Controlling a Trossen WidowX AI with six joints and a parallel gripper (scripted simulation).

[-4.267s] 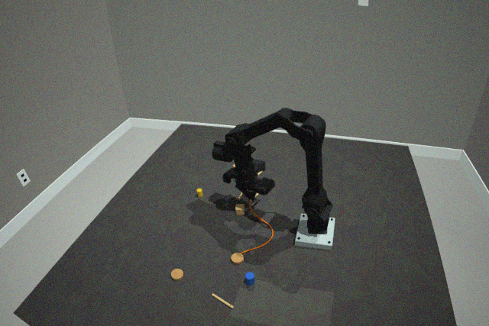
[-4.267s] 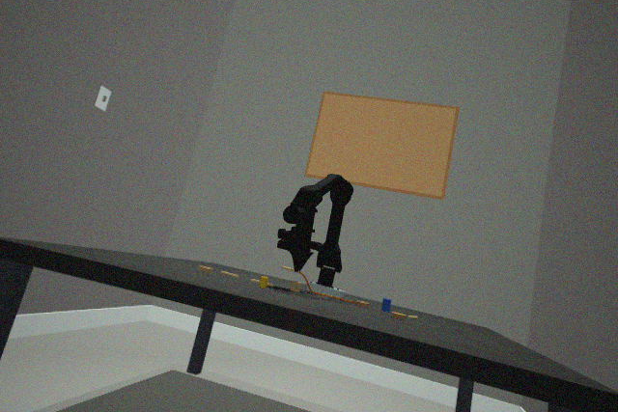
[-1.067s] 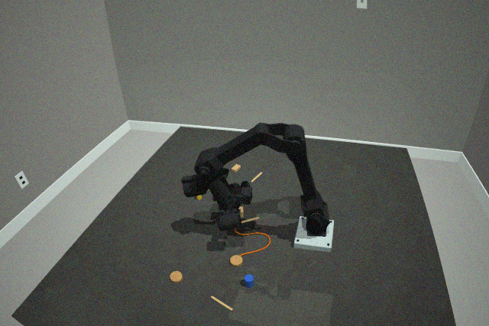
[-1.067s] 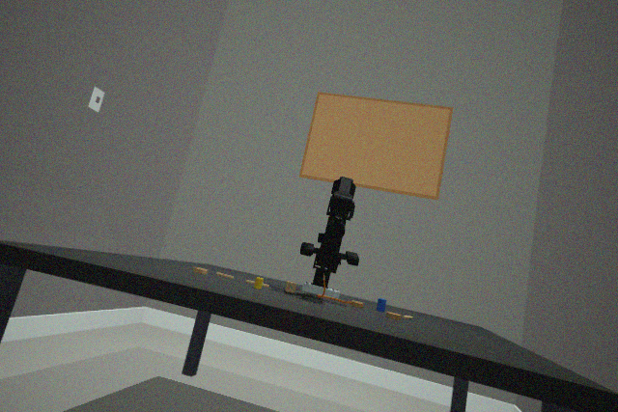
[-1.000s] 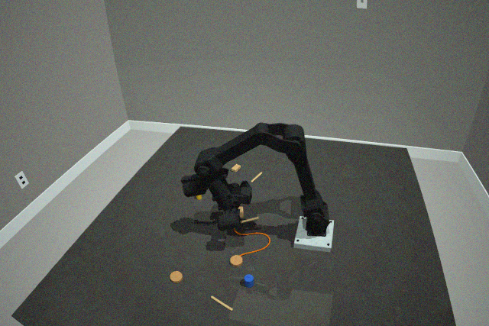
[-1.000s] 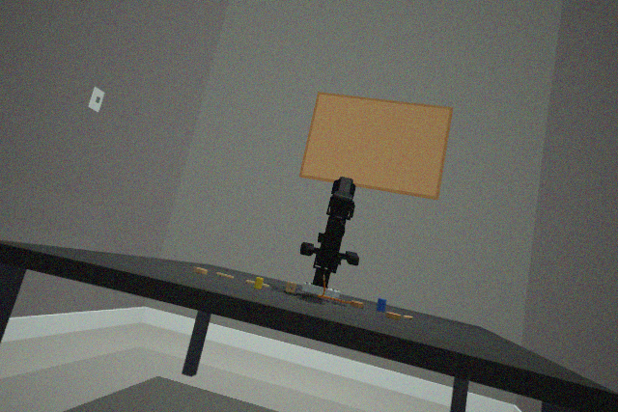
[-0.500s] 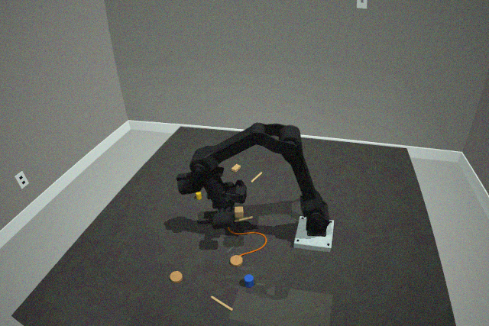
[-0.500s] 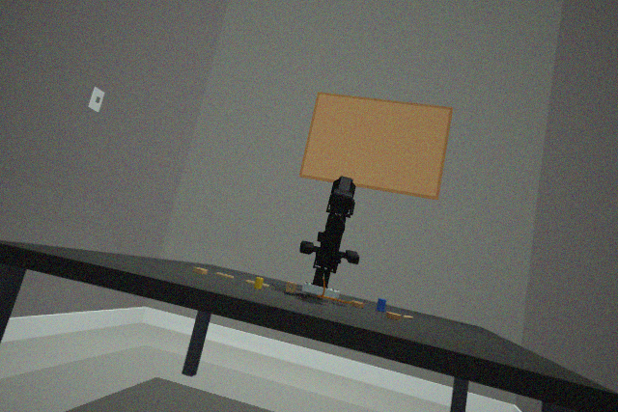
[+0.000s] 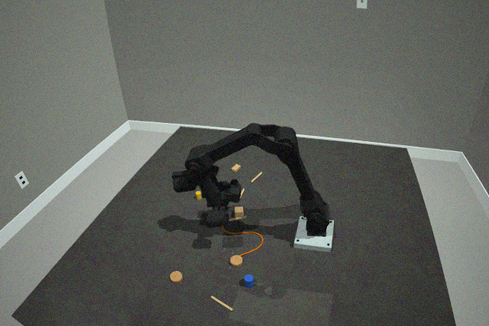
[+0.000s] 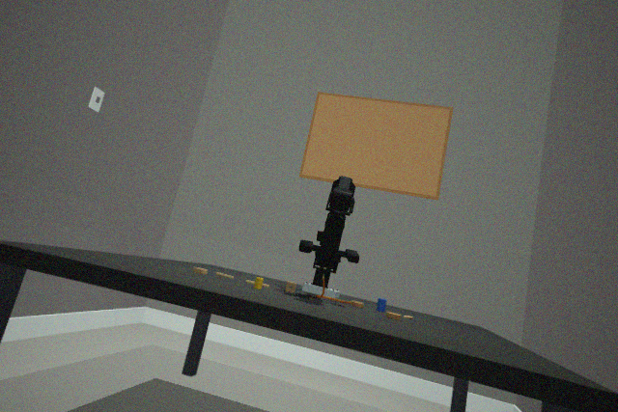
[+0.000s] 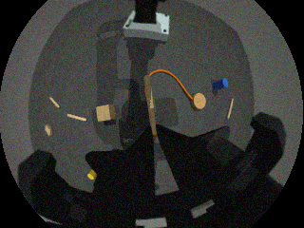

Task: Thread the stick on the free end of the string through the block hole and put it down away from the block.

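The yellow cylinder lies 16 cm ahead of my gripper tip, 17 cm to the right of it and 5 cm below it. Also, from my gripper tip: blue cylinder: 10 cm behind, 20 cm to the left, 5 cm below.
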